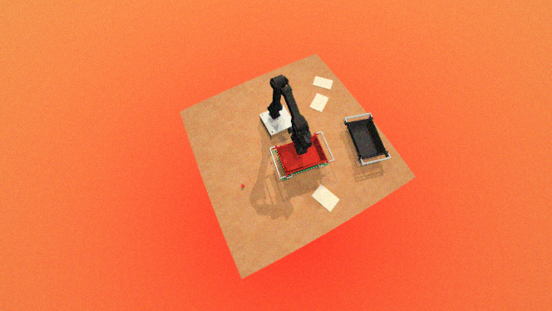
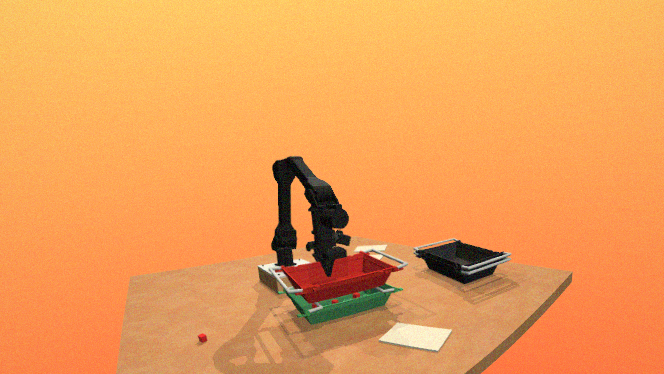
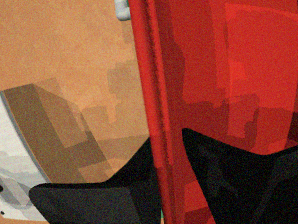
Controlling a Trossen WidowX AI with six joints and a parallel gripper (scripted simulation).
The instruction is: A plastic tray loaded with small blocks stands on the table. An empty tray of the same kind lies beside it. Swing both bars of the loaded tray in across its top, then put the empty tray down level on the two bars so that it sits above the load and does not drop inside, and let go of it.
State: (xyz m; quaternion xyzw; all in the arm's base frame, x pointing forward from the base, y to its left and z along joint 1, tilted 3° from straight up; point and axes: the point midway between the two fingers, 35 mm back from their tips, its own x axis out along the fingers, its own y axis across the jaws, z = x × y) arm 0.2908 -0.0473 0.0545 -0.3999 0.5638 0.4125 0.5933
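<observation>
The red tray lies 7 cm ahead of my gripper tip, 3 cm to the right of it and 3 cm above it. From my gripper tip the other things lie so: red block: 43 cm to the right, 8 cm below, 3 cm behind.
</observation>
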